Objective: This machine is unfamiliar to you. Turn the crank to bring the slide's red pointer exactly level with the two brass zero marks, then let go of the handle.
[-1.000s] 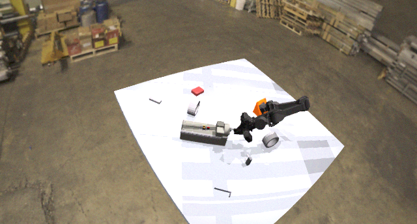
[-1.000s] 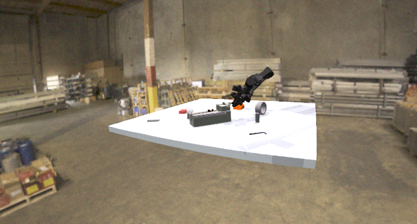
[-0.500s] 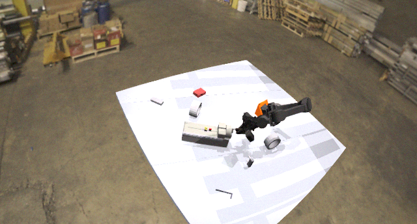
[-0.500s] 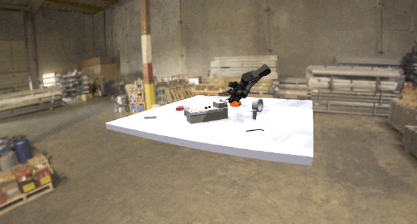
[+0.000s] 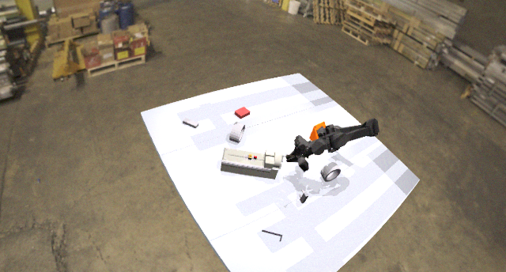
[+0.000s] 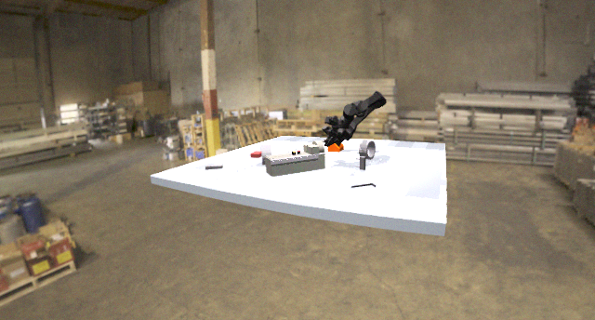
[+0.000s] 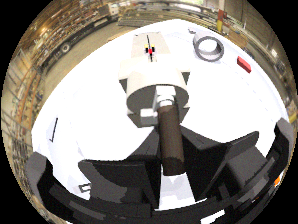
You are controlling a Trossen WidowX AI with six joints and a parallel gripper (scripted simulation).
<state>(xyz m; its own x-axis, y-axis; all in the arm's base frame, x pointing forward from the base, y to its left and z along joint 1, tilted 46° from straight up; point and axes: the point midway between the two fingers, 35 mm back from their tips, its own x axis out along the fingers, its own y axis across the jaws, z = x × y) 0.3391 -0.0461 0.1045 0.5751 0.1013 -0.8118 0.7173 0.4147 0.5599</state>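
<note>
The red pointer lies 10 cm ahead of my gripper tip, 10 cm to the right of it and 1 cm below it. Round my gripper tip: hex key: 28 cm ahead, 23 cm to the left, 9 cm below; dark crank handle: 1 cm behind, 1 cm to the left, 3 cm above; small clip: 5 cm ahead, 18 cm to the left, 6 cm below.
</note>
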